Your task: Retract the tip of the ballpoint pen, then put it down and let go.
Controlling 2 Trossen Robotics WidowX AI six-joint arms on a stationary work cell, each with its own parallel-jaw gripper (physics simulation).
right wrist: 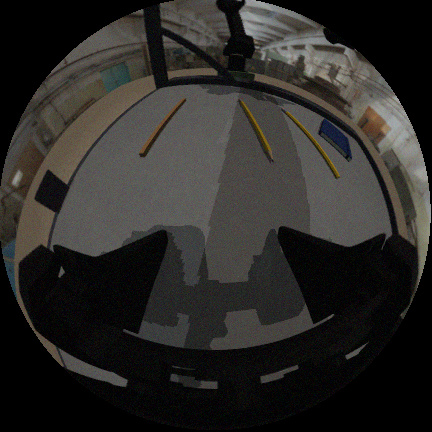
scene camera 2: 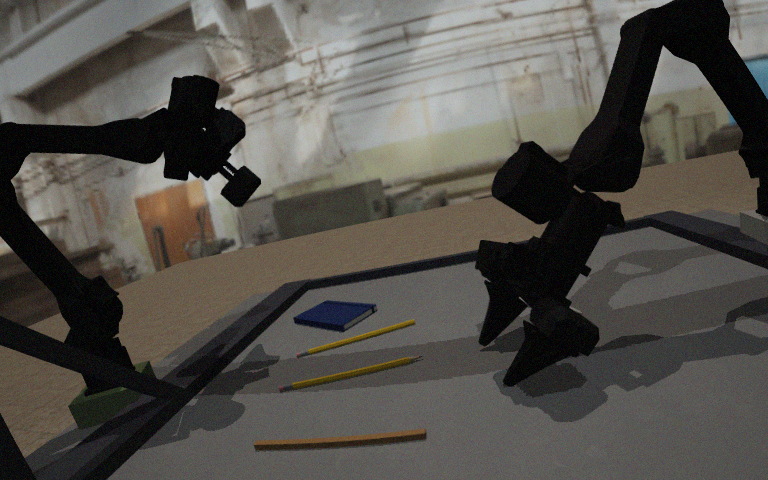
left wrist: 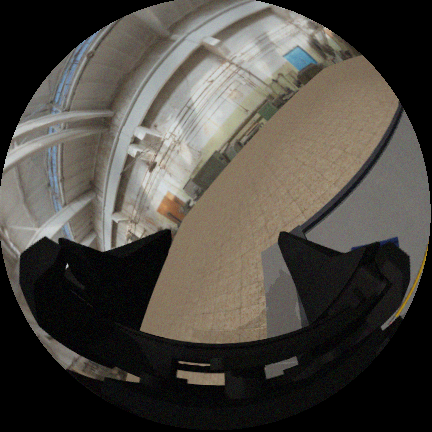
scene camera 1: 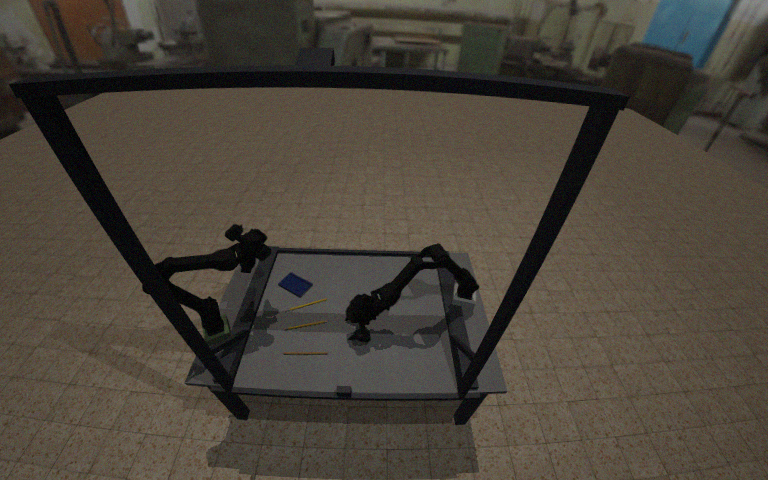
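Seen in the pictures: left gripper, fingertip midpoint: (scene camera 2: 225,166) (left wrist: 226,236); right gripper, fingertip midpoint: (right wrist: 223,234) (scene camera 2: 493,362) (scene camera 1: 347,330); left arm's base at its link origin: (right wrist: 235,69) (scene camera 1: 215,327); right arm's base at its link origin: (scene camera 1: 465,293).
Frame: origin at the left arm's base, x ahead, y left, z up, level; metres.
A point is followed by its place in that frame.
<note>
The pen (scene camera 2: 523,301) {x 0.621, y -0.144, z -0.032 m} shows as small pale slivers behind my right gripper in scene camera 2; the gripper hides most of it, so its tip and button cannot be seen. It does not show in scene camera 1 or either wrist view. My right gripper (scene camera 2: 496,363) {x 0.489, y -0.245, z -0.036 m} (right wrist: 223,234) {x 0.489, y -0.245, z -0.036 m} is open and empty, pointing down low over the table, with its fingers on the near side of the pen. My left gripper (left wrist: 226,236) {x 0.259, y 0.178, z 0.282 m} is open and empty, raised high near the left edge of the table and facing away from the pen.
Two yellow pencils (scene camera 2: 356,337) {x 0.384, y -0.042, z -0.033 m} (scene camera 2: 351,373) {x 0.347, y -0.143, z -0.035 m} and an orange-brown stick (scene camera 2: 339,439) {x 0.300, y -0.265, z -0.033 m} (scene camera 1: 305,353) {x 0.295, y -0.263, z -0.035 m} lie left of the right gripper. A blue book (scene camera 1: 295,284) {x 0.380, y 0.092, z -0.028 m} (scene camera 2: 335,315) {x 0.379, y 0.071, z -0.028 m} lies behind the pencils. The dark frame post (scene camera 1: 543,226) {x 0.725, y -0.686, z 0.746 m} rises at the table's right.
</note>
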